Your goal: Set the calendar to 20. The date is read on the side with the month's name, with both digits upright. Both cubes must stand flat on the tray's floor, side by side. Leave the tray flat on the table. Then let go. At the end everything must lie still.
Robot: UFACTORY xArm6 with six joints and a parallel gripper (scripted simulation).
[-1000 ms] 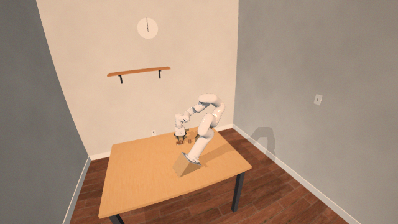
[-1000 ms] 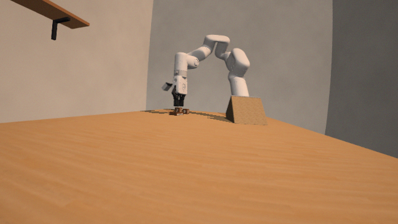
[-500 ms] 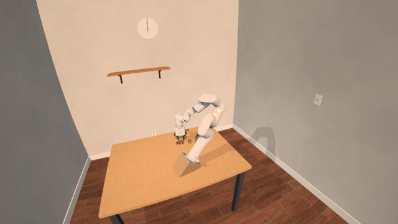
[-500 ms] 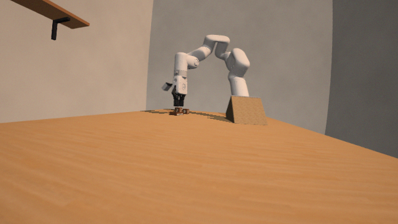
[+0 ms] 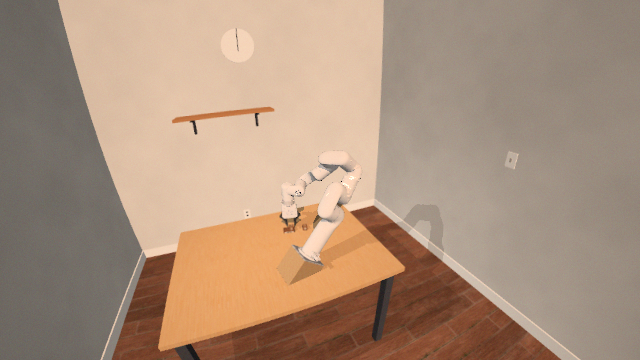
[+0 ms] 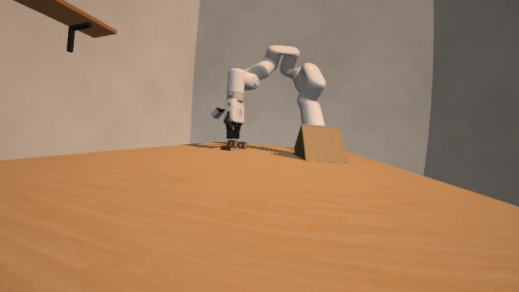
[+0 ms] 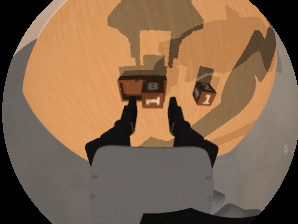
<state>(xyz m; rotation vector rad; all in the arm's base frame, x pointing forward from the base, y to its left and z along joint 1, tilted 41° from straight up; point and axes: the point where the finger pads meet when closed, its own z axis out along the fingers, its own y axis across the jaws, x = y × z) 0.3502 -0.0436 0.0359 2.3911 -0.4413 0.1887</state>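
Right now my hand is 60 mm above the brown tray, 20 mm to the right of it and 10 mm short of it.
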